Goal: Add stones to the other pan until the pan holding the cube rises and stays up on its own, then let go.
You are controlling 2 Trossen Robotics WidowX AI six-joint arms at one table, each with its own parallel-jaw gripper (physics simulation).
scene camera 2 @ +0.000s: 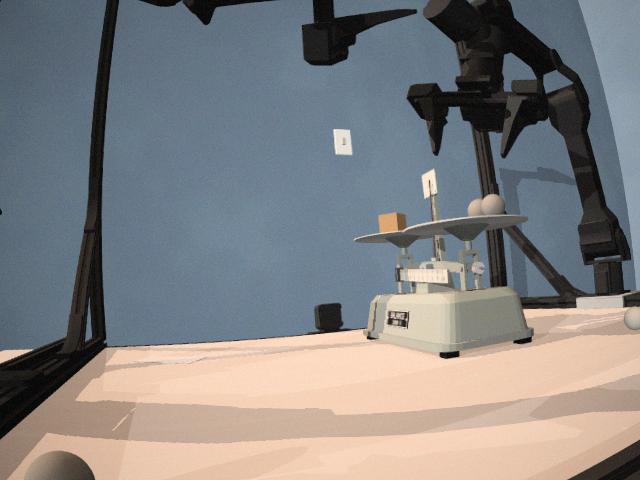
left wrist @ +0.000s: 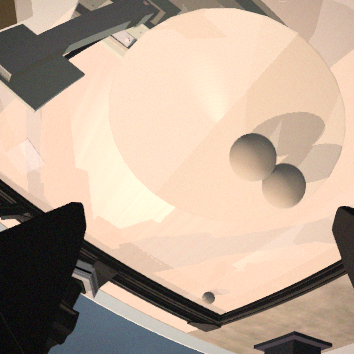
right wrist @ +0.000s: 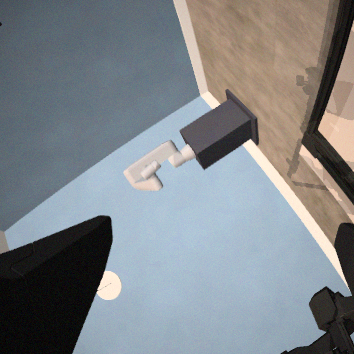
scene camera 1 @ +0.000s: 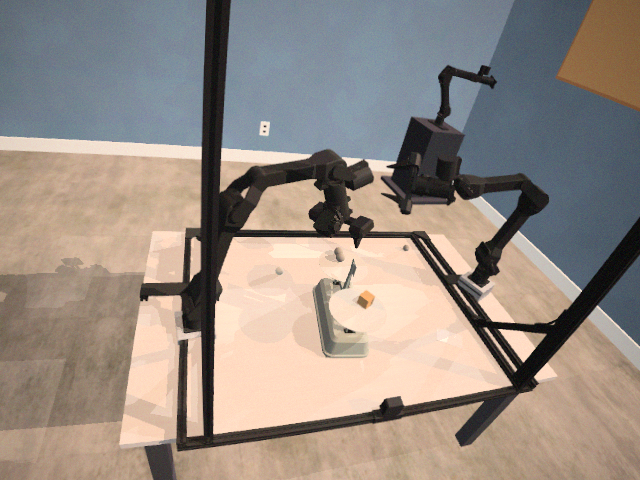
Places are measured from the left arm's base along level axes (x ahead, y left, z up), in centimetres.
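Where they show: left gripper, fingertip midpoint: (scene camera 2: 468, 155) (left wrist: 215, 218) (scene camera 1: 344, 242); right gripper, fingertip midpoint: (right wrist: 230, 233) (scene camera 1: 383, 180); left arm's base at its link origin: (scene camera 2: 609, 294) (scene camera 1: 195, 322); right arm's base at its link origin: (left wrist: 71, 281) (scene camera 1: 478, 279).
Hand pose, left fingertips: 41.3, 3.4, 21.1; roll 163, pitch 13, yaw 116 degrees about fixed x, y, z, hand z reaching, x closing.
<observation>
Things, the pixels of their top centre, and the offset from my left fingertips, as dx, dy, dz. "spot": a spot on its surface instead.
- orange cube at its top centre: (scene camera 2: 392, 215) (scene camera 1: 367, 295) +0.3, -16.9, -4.6
- second stone at a spot on its surface: (left wrist: 284, 186) (scene camera 2: 492, 197) spot: +1.5, +4.3, -6.3
- balance's upright pointer plate at a spot on its surface: (scene camera 2: 429, 183) spot: -0.2, -8.2, -1.7
The orange cube (scene camera 1: 366, 299) (scene camera 2: 391, 222) sits on one pan (scene camera 1: 346, 316) (scene camera 2: 368, 238) of the green-grey balance (scene camera 1: 343, 349) (scene camera 2: 485, 316). Two round grey stones rest side by side on the other pan (scene camera 2: 514, 220) (left wrist: 165, 100): one stone (scene camera 2: 494, 204) (left wrist: 253, 156) and a second stone (scene camera 2: 474, 207) (left wrist: 284, 186). In scene camera 2 the cube's pan appears lower than the stones' pan. My left gripper (scene camera 1: 342, 238) (scene camera 2: 469, 155) (left wrist: 215, 218) is open and empty, above the stones and apart from them. My right gripper (scene camera 1: 385, 180) (right wrist: 230, 233) is open and empty, high behind the table.
One loose stone (scene camera 1: 279, 270) (scene camera 2: 633, 317) lies left of the balance in scene camera 1. Another loose stone (scene camera 1: 405, 248) (scene camera 2: 59, 467) (left wrist: 208, 297) lies near the back right. The balance's upright pointer plate (scene camera 2: 429, 183) stands between the pans. A black frame (scene camera 1: 305, 426) borders the table.
</observation>
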